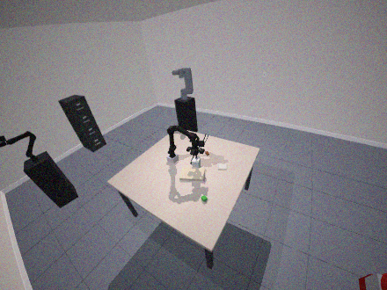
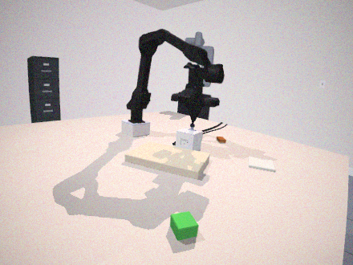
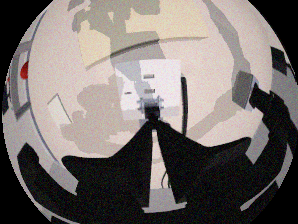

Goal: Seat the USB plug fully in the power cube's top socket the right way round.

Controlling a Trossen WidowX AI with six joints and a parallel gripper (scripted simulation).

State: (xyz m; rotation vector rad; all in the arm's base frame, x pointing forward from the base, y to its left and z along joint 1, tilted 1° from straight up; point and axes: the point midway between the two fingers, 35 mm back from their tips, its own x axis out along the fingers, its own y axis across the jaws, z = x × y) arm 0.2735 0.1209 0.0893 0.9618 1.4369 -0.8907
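Now: gripper tip 10 mm above the dark USB plug. From my gripper tip the other things lie so: orange piece 210 mm to the left, 110 mm below, 20 mm behind; flat white block 250 mm ahead, 130 mm to the left, 110 mm below; flat tan board 160 mm to the right, 100 mm below, 80 mm ahead.
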